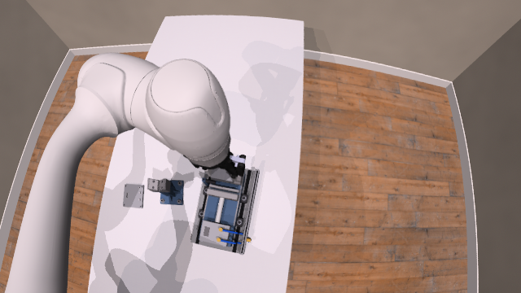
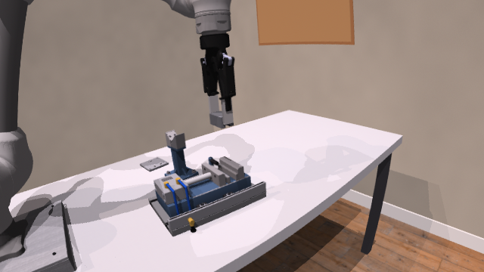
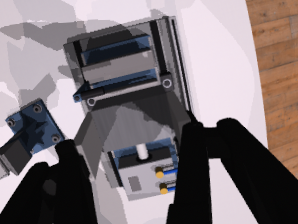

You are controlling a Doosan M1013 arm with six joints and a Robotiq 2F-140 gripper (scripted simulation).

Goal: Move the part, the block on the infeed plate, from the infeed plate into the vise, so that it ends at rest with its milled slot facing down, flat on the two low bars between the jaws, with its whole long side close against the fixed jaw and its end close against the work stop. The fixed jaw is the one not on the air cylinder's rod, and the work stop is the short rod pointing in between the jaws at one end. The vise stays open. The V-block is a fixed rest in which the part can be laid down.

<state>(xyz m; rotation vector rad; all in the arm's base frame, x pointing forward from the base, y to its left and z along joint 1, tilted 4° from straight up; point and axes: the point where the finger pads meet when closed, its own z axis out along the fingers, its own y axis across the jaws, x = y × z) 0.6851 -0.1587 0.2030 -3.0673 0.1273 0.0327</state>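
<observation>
Right now my hand is 30 mm above the part. Also, from my hand: fixed jaw (180 mm below, 30 mm ahead, 10 mm to the left); moving jaw (180 mm below, 30 mm behind, 20 mm to the left); cylinder rod (180 mm below, 90 mm behind, 20 mm to the left).
</observation>
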